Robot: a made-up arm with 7 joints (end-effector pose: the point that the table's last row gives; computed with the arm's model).
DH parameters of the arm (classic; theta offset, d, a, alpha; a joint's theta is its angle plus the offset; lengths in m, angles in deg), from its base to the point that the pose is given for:
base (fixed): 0 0 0 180
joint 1: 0 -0.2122 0 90
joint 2: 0 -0.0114 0 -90
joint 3: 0 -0.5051 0 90
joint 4: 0 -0.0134 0 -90
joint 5: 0 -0.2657 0 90
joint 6: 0 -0.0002 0 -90
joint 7: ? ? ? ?
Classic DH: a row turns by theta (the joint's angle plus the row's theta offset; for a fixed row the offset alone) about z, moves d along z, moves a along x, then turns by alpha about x.
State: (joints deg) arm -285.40 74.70 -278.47 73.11 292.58 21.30 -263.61
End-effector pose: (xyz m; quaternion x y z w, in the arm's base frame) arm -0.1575 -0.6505 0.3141 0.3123 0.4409 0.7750 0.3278
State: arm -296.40 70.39 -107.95 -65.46 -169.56 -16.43 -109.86
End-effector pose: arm 0.0367 -0.7158 0.3336 -0.5576 0.4068 0.2197 0.6894
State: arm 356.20 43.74 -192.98 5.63 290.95 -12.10 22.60
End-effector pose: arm 0.5527 0.0453 0.8394 0.5163 -0.7810 -0.0805 0.3420
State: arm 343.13 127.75 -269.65 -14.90 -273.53 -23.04 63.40
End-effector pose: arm 0.5923 0.2578 -0.3021 0.0127 -0.2729 0.6628 0.6972
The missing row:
joint 7: 0 -0.0684 0 0
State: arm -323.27 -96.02 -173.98 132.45 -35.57 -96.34 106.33
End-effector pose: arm -0.2385 0.2595 -0.0464 0.4778 -0.1926 0.4324 0.7400
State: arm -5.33 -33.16 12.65 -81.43 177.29 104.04 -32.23
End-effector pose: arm -0.4736 -0.0153 0.4725 0.1079 -0.3080 -0.3245 0.8878
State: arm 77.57 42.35 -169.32 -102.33 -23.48 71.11 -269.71
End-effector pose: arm 0.0423 -0.5536 0.3899 -0.8003 0.0687 -0.1201 0.5834
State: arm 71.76 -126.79 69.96 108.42 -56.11 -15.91 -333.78
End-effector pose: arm -0.4219 0.2582 0.0319 -0.7696 0.0386 -0.5799 0.2643
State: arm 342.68 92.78 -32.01 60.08 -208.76 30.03 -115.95
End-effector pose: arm 0.6187 0.3026 -0.0629 0.4342 0.0543 -0.8650 0.2456
